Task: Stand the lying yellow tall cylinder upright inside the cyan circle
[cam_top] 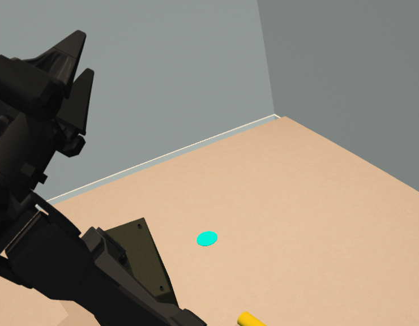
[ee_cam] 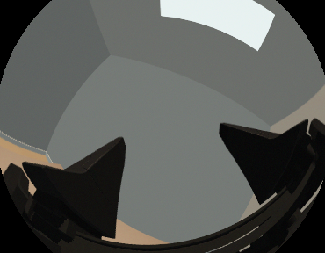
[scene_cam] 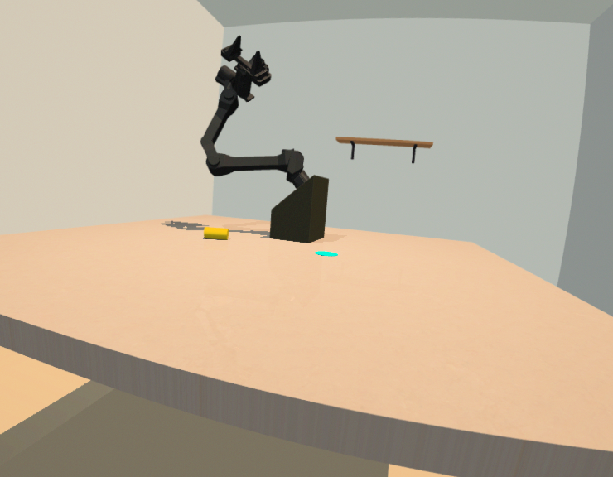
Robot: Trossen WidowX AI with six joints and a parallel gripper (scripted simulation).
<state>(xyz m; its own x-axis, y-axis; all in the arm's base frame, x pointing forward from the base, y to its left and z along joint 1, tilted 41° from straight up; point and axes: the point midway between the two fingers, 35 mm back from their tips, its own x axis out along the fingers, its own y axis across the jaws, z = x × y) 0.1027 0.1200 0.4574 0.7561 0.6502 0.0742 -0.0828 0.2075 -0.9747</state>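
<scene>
Now: gripper tip 590 mm above the yellow tall cylinder and 120 mm short of it. The rest, counted from my gripper tip: cyan circle (610 mm below, 330 mm to the left, 130 mm ahead).
</scene>
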